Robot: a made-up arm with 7 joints.
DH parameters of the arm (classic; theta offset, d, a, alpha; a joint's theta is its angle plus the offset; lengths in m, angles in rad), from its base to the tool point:
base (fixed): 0 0 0 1.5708
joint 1: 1.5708 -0.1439 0 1.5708
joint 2: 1.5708 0 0 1.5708
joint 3: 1.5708 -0.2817 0 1.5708
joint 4: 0 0 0 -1.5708
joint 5: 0 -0.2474 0 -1.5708
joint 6: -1.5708 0 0 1.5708
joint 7: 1.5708 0 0 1.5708
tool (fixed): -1.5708 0 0 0
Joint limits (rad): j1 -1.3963..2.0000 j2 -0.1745..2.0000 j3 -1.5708..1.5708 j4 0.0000..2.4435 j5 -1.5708..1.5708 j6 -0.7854..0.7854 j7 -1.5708..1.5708
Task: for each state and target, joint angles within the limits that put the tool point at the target. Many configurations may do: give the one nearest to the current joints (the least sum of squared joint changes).
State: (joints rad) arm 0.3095 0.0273 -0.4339 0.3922 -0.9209 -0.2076 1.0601
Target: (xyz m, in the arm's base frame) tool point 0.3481 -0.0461 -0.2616
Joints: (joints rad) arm 0.5566 -0.1745 -0.6378 0.9136 -0.9209 -0.2076 1.0601
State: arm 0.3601 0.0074 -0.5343 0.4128 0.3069 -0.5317 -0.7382
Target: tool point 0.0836 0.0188 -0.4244
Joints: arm -0.2004 0.0529 -0.7204 1.1083 0.3069 -0.5317 -0.7382
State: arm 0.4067 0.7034 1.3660 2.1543 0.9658 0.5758 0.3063
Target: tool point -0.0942 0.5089 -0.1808
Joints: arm -0.4803 0.4505 1.5708 1.3227 0.9658 0.5758 0.3063
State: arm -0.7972 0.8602 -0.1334 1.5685 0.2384 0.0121 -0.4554
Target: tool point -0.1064 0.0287 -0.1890
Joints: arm -1.1496 0.2576 -0.8794 2.1843 0.2384 0.0121 -0.4554
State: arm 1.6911 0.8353 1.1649 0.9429 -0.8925 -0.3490 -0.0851
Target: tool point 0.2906 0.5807 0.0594
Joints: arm 1.7295 0.9189 1.1633 0.1300 -0.8925 -0.3490 -0.0851
